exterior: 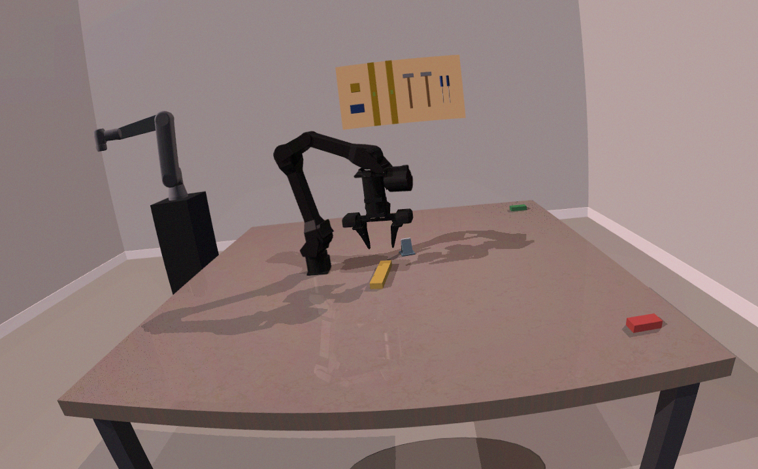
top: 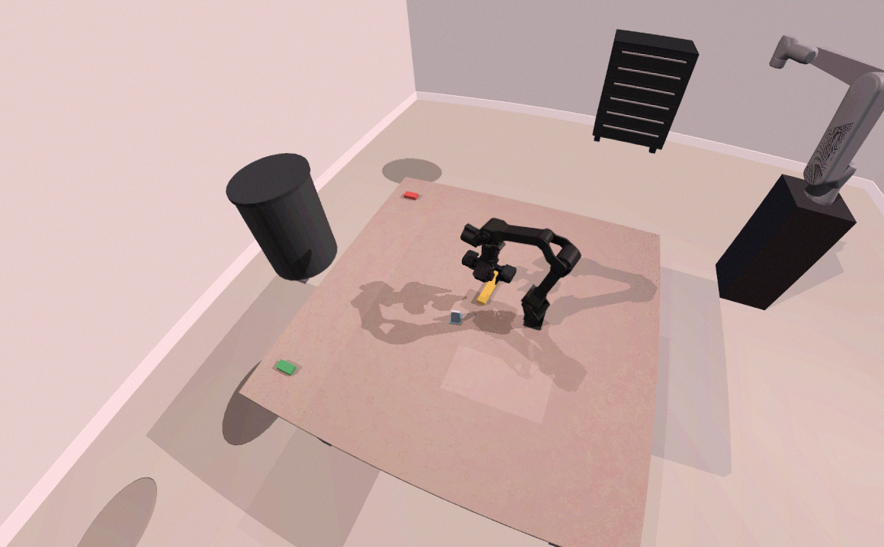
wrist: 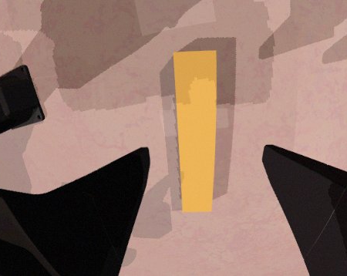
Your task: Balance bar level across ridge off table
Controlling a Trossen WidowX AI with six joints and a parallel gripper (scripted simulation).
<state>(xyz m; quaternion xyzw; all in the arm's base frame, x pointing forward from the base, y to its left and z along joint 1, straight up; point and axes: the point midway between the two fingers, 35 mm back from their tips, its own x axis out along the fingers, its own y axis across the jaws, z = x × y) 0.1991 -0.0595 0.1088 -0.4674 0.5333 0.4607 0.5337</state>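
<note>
My gripper tip is 10 mm past the yellow bar, 30 mm to the left of it and 70 mm above it. Round my gripper tip: red block 540 mm ahead, 440 mm to the right, 70 mm below; then green block 540 mm ahead, 560 mm to the left, 70 mm below.
</note>
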